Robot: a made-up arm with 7 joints.
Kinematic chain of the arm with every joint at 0, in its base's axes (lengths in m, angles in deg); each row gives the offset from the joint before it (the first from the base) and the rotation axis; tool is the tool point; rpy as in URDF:
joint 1: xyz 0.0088 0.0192 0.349 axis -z
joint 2: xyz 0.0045 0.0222 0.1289 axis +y
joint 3: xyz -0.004 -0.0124 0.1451 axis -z
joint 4: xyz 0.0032 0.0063 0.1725 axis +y
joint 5: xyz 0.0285 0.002 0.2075 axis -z
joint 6: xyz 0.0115 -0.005 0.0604 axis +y
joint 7: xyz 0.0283 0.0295 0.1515 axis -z
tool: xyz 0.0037 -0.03 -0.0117 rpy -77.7 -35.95 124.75
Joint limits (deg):
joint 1: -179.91..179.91
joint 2: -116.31..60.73
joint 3: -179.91..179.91
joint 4: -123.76..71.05
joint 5: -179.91..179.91
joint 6: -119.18..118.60
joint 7: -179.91..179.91
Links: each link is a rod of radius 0.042 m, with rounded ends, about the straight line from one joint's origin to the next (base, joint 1, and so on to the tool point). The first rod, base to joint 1, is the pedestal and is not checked.
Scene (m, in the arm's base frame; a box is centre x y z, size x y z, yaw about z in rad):
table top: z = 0
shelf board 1: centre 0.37 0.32 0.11 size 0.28 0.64 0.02 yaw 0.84
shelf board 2: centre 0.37 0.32 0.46 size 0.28 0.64 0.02 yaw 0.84
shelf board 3: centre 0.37 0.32 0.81 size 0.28 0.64 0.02 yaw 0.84
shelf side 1: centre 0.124 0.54 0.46 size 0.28 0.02 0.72 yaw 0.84
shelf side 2: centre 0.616 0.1 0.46 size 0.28 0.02 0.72 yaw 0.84
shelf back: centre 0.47 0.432 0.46 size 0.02 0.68 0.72 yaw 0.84
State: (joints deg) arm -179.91 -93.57 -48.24 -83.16 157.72 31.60 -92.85
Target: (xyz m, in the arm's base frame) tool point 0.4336 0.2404 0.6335
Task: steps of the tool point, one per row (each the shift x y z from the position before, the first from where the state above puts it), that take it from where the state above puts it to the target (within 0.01 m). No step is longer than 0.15 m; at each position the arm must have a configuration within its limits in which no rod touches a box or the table.
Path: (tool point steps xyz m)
1: 0.0552 -0.0835 0.0427
2: 0.0273 -0.0942 0.0393
3: -0.0010 -0.0959 0.0373
4: -0.0279 -0.0885 0.0367
5: 0.0018 0.0558 0.0405
6: -0.0090 0.0371 0.0525
7: -0.0172 0.0151 0.0583
8: -0.0232 -0.0078 0.0572
9: 0.0591 0.0585 -0.0003
10: 0.0537 0.0599 -0.0014
11: 0.0463 0.0591 0.0017

